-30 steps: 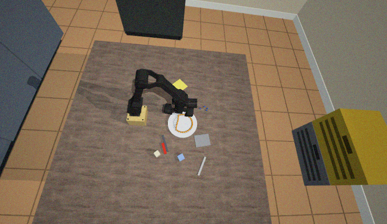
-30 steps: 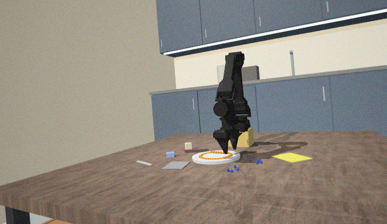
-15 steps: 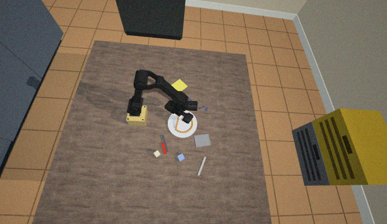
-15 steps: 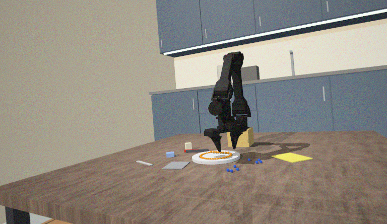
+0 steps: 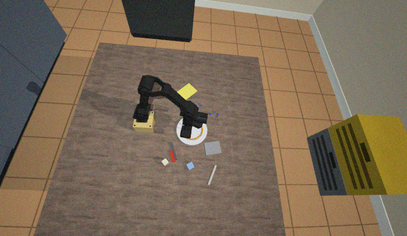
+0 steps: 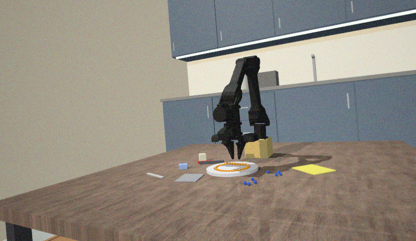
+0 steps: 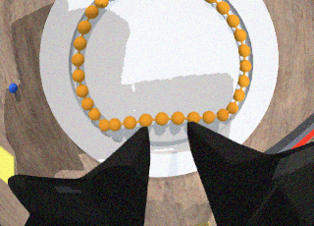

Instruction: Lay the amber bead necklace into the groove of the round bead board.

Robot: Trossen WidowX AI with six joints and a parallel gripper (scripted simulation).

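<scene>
My gripper tip is 16 cm to the left of the red stick, 8 cm past it and 3 cm above it. Also, from my gripper tip: cream cube 22 cm to the right, 12 cm behind, 2 cm below; then light blue cube 23 cm to the right, 3 cm below, 3 cm ahead; then grey square tile 17 cm ahead, 12 cm to the right, 4 cm below.
</scene>
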